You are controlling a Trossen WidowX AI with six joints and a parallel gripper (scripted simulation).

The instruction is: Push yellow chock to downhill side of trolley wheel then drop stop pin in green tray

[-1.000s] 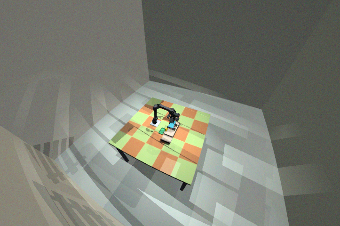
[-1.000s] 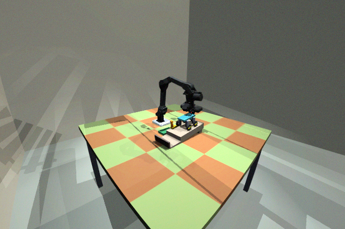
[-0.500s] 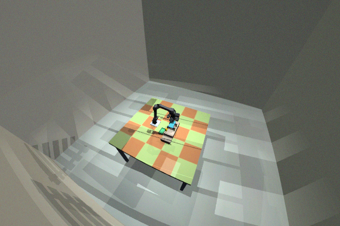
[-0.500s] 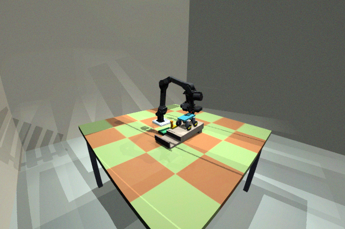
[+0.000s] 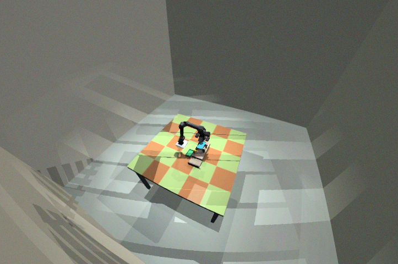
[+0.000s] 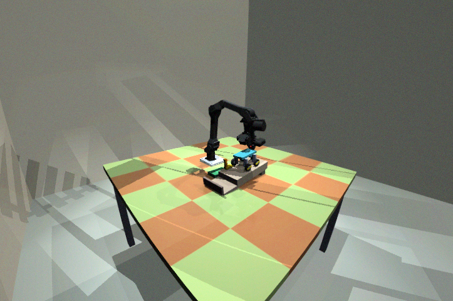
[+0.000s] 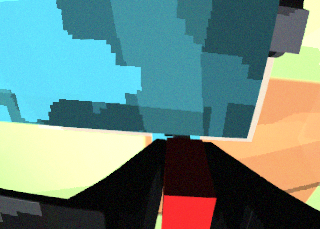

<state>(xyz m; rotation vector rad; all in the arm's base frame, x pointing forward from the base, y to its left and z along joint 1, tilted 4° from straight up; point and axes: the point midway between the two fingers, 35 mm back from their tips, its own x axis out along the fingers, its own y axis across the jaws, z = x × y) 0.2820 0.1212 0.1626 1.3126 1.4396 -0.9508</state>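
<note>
My gripper tip is 200 mm to the left of the green tray, 150 mm above it and 80 mm past it. From my gripper tip the other things lie so: ramp (90 mm to the right, 90 mm below, 30 mm ahead); trolley (90 mm to the right, 30 mm below, 30 mm ahead); stop pin (right at my gripper tip).
</note>
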